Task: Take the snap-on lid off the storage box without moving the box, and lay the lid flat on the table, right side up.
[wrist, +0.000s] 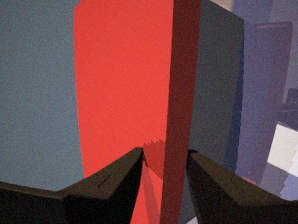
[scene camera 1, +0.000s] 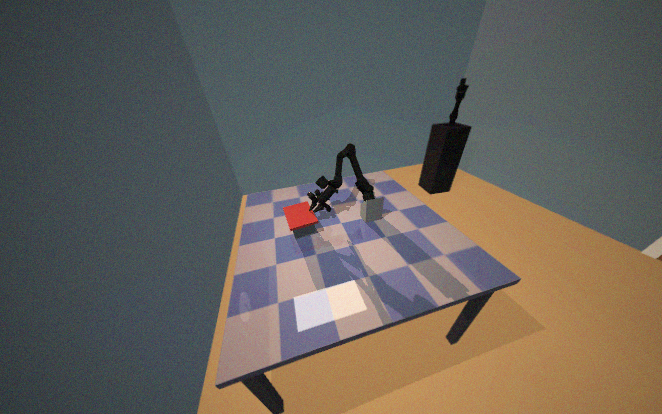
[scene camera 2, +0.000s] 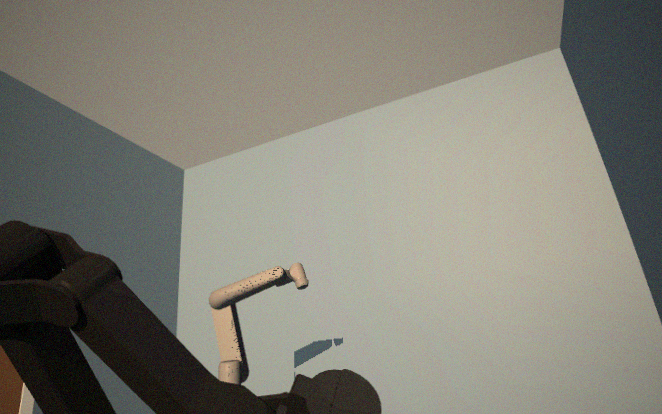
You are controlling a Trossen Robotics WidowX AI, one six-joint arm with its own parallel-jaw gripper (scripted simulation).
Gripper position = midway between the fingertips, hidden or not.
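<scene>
From the wrist you can see the gripper [wrist: 164, 155] and a red lid [wrist: 135, 74]. As for scene camera 2, the lid is out of frame there.
</scene>
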